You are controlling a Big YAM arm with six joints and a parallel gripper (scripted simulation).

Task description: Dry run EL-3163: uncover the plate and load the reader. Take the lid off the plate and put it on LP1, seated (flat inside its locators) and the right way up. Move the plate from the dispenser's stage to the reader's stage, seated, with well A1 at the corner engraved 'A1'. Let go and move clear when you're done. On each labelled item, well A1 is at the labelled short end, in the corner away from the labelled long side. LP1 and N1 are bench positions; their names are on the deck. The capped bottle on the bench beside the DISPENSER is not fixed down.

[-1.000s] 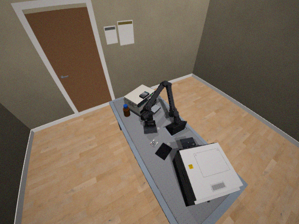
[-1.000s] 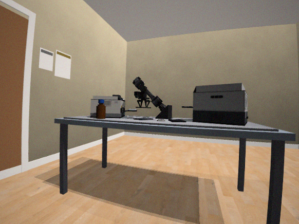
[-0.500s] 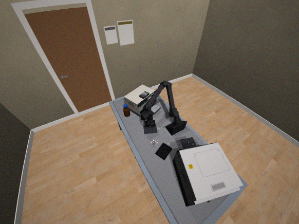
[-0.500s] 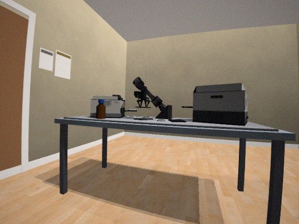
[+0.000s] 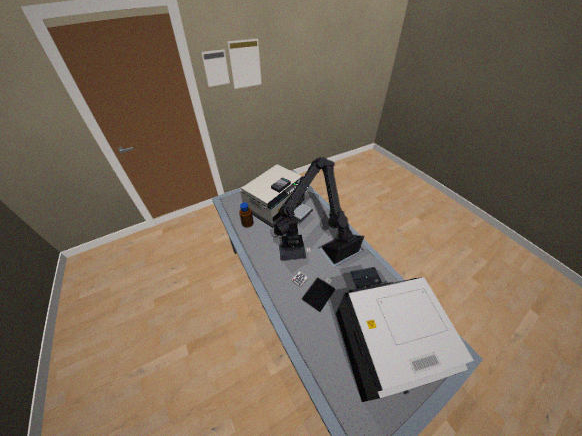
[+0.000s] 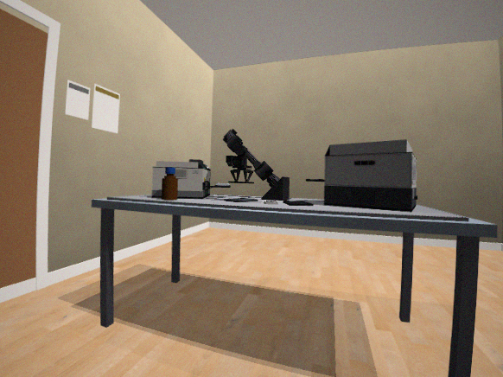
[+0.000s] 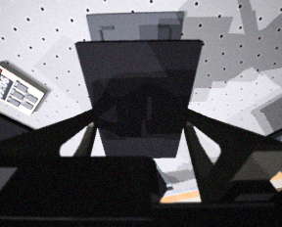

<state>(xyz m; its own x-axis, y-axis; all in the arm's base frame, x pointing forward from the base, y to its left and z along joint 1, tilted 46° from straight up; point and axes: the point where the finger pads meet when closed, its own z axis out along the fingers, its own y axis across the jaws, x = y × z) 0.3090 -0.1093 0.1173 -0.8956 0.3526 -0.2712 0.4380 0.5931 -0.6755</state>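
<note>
The dark see-through lid is right at my hand. The rest, counted from my hand: well plate: 20 cm to the right, 20 cm behind, 2 cm below; bench position N1: 33 cm to the left, 11 cm below, 3 cm ahead; grey-blue LP1 pad: 11 cm below.
</note>
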